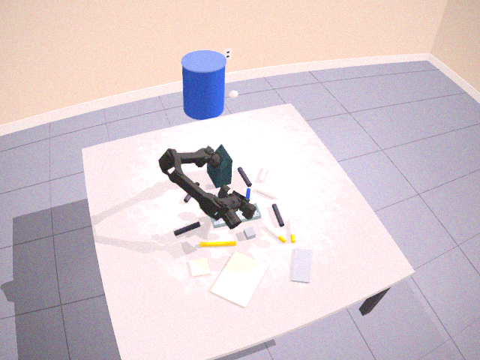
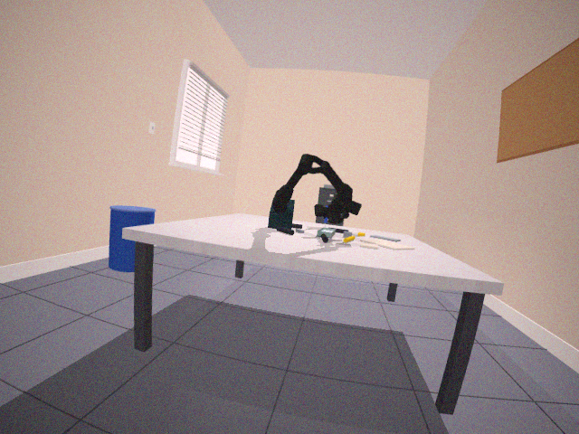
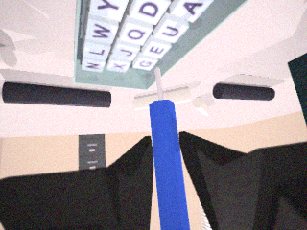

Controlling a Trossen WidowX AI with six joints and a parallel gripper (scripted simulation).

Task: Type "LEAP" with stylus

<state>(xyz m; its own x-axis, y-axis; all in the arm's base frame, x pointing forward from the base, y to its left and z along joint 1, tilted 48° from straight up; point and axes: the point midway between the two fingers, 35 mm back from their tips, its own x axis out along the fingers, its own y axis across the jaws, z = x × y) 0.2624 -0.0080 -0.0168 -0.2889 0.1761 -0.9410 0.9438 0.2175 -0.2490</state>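
My gripper tip is now 12 cm short of the grey cube, 5 cm to the left of it and 7 cm above it. Also, from my gripper tip: blue stylus: 1 cm below; then grey slab: 36 cm ahead, 8 cm to the left, 8 cm below.
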